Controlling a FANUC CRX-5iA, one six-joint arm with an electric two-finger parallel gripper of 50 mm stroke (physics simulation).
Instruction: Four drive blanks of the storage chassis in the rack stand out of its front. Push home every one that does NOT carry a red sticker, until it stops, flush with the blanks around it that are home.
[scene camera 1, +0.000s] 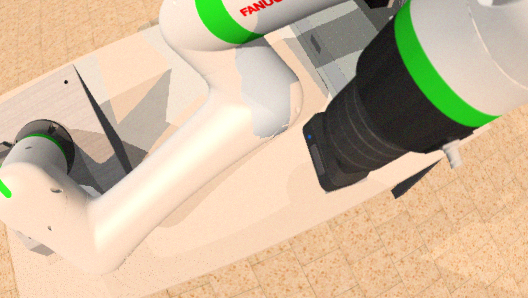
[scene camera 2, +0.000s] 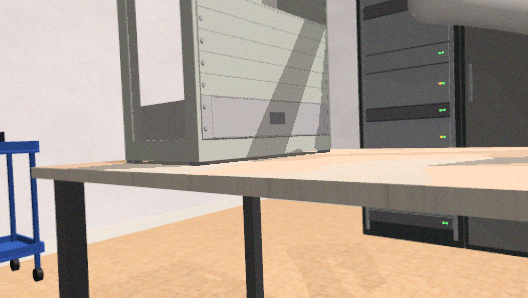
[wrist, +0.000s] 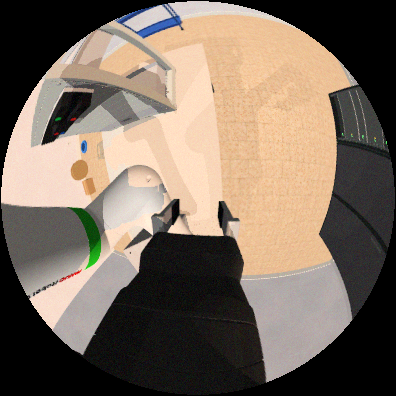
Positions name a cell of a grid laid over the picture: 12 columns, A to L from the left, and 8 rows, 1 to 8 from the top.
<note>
I see my gripper (scene camera 1: H5) and a rack (scene camera 2: F3).
The rack also shows in the wrist view (wrist: C3). My gripper also shows in the wrist view (wrist: G5).
</note>
